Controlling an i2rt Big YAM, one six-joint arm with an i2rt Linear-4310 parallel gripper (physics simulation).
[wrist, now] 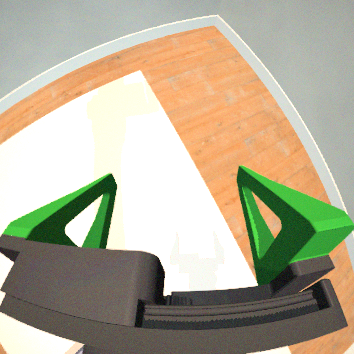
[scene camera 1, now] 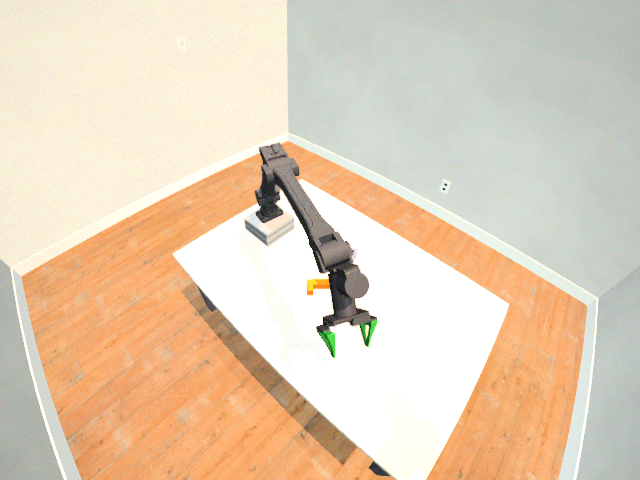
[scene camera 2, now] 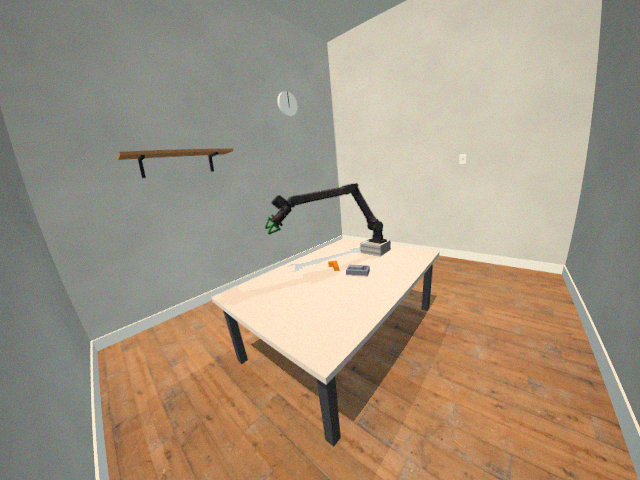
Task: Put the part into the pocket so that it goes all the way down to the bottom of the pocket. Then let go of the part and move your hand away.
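Seen in the pictures: gripper, fingertip midpoint: [wrist: 173, 175] [scene camera 1: 350, 352] [scene camera 2: 267, 231]; arm's base at its link origin: [scene camera 1: 269, 214] [scene camera 2: 377, 241].
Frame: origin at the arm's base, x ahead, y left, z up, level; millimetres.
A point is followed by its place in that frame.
Note:
The part, an orange angular piece [scene camera 1: 318, 283] @[x 444, y -19, z -50 mm] [scene camera 2: 334, 265] @[x 457, y 0, z -56 mm], lies on the white table [scene camera 1: 423, 320] @[x 826, y 240, z -81 mm] [scene camera 2: 310, 320] @[x 903, y 359, z -81 mm]; the arm hides some of it in the first scene view. The pocket is in a grey block [scene camera 2: 357, 270] @[x 428, y 189, z -46 mm] that stands on the table beside the part, apart from it. In the first scene view the arm hides most of this block. My gripper [scene camera 1: 351, 351] @[x 813, y -203, z 234 mm] [scene camera 2: 268, 229] @[x 813, y -203, z 234 mm] [wrist: 173, 175] @[x 813, y -203, z 234 mm] with green fingers is wide open and empty. It hangs high above the table, farther from the arm's base than the part and the block.
The arm's base stands on a light grey pedestal [scene camera 1: 268, 227] @[x 81, y -51, z 0 mm] [scene camera 2: 375, 247] @[x 92, y 52, z -15 mm] at one end of the table. A wooden shelf [scene camera 2: 175, 153] and a round clock [scene camera 2: 287, 103] are on the wall. The table's edges and the wooden floor [wrist: 225, 115] show in the wrist view.

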